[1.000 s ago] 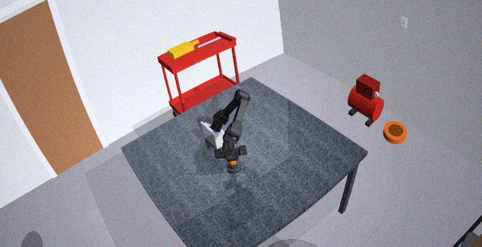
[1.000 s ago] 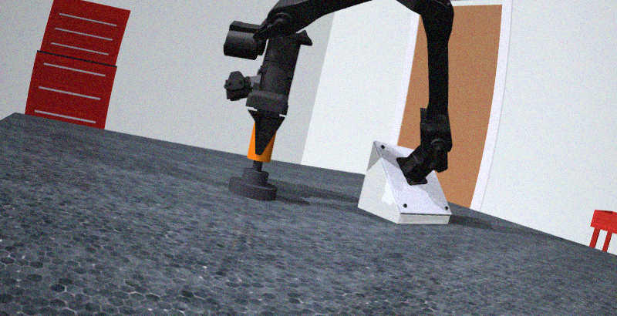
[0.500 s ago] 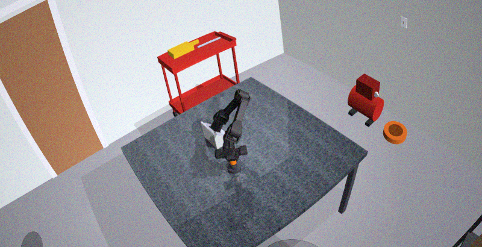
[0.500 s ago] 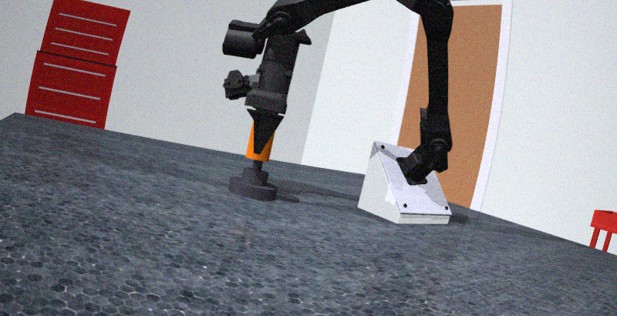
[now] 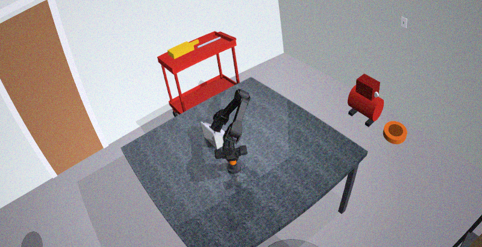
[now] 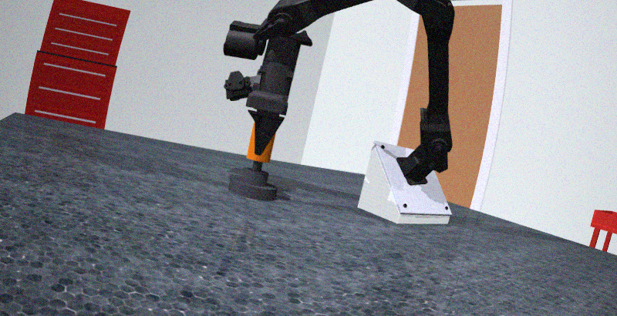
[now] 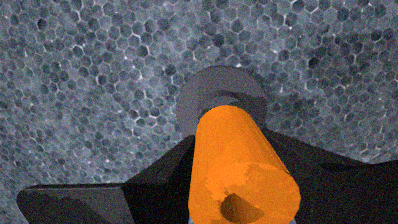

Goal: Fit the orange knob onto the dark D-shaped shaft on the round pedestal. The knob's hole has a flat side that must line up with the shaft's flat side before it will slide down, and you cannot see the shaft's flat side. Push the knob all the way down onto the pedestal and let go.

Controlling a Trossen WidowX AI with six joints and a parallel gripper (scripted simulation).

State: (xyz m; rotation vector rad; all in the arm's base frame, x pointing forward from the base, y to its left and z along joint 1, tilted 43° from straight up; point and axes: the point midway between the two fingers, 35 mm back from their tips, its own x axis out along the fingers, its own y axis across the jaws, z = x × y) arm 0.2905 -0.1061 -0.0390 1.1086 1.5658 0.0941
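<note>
My gripper tip is 20 mm below the orange knob. Also, from my gripper tip: pedestal: 40 mm below.
</note>
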